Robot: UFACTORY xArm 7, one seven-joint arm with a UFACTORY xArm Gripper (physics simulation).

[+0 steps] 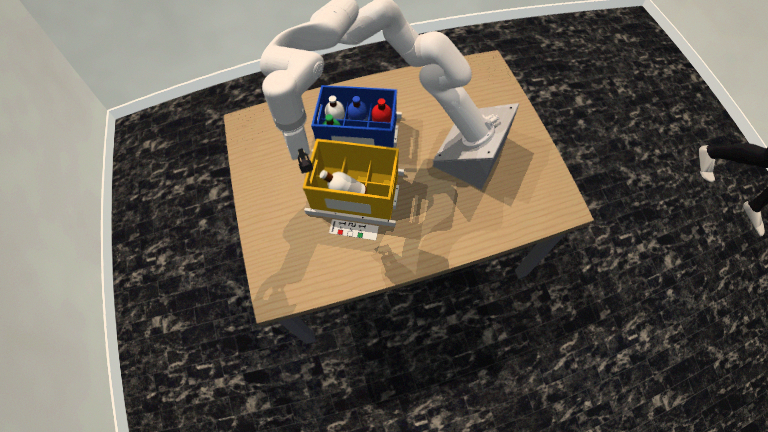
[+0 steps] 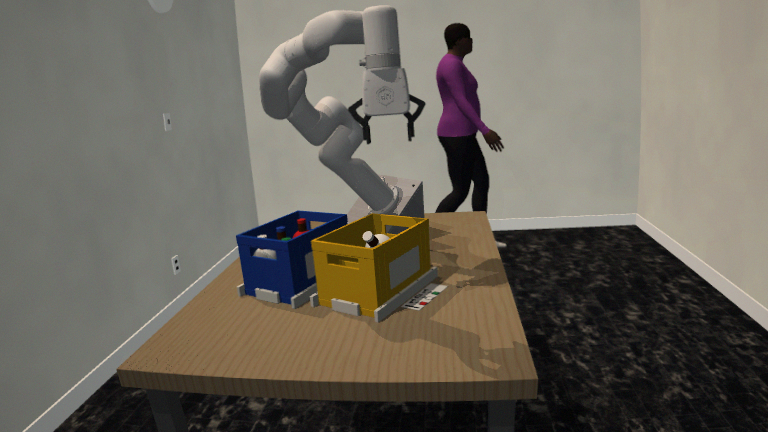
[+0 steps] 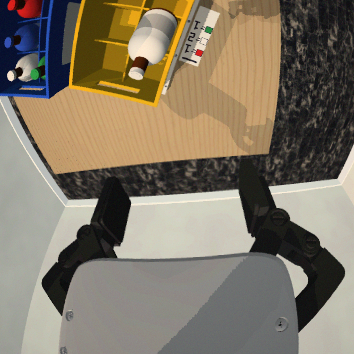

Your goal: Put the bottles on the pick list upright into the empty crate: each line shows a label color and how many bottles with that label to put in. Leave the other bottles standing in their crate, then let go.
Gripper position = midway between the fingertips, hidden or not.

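Observation:
Looking at the scene, I find my gripper [image 2: 389, 142], which appears in other pictures as well: in image 1 it is my gripper [image 1: 302, 156], and in image 3 the gripper [image 3: 178, 181]. There is also a white bottle [image 3: 148, 43].

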